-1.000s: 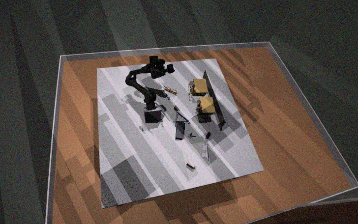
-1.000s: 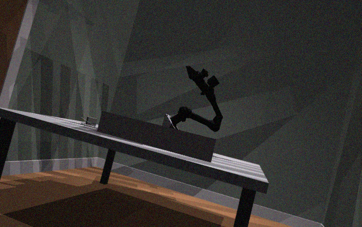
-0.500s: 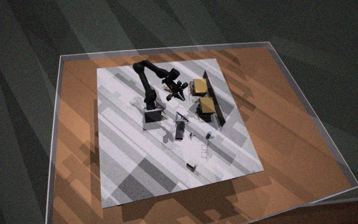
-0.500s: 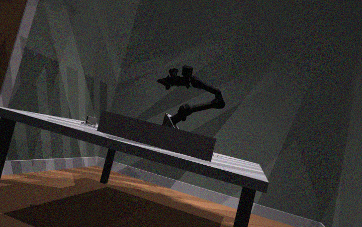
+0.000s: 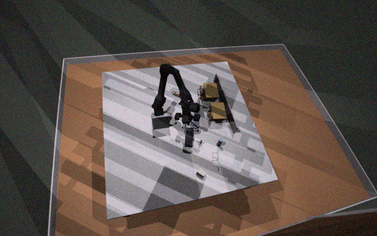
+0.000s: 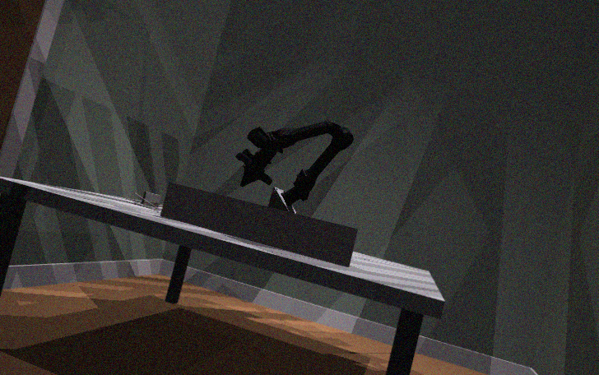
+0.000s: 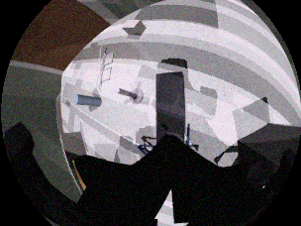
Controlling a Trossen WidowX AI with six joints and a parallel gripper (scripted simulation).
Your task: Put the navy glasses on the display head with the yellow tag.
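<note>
The dark block lies 1 cm ahead of my gripper tip, 4 cm to the right of it and 15 cm below it. Also, from my gripper tip: long panel (43 cm ahead, 19 cm to the left, 11 cm below); then display head (28 cm ahead, 10 cm to the left, 11 cm below).
</note>
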